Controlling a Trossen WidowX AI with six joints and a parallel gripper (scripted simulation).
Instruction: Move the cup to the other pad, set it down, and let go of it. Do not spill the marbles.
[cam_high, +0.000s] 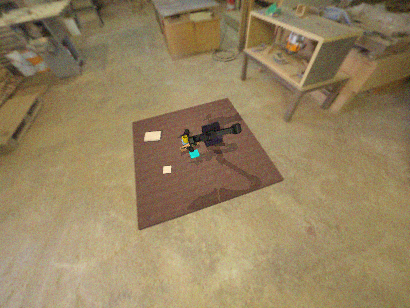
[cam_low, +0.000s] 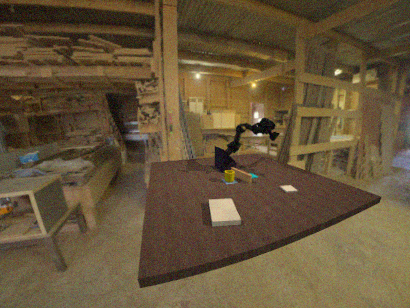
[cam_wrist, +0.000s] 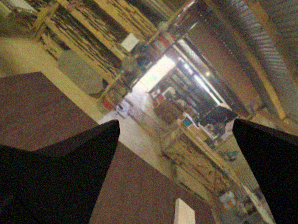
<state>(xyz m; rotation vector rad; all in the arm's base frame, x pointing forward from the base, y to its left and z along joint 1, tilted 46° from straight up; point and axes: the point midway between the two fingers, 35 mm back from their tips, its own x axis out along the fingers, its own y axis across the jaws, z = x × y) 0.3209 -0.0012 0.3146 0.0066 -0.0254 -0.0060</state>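
Right now my gripper tip is 330 mm above the yellow cup, 320 mm to the left of it and 80 mm past it. Also, from my gripper tip: small pale tile 360 mm below, 180 mm ahead, 20 mm to the right; small wooden block 340 mm below, 220 mm to the right, 90 mm behind; cyan pad 370 mm below, 120 mm to the right, 120 mm behind.
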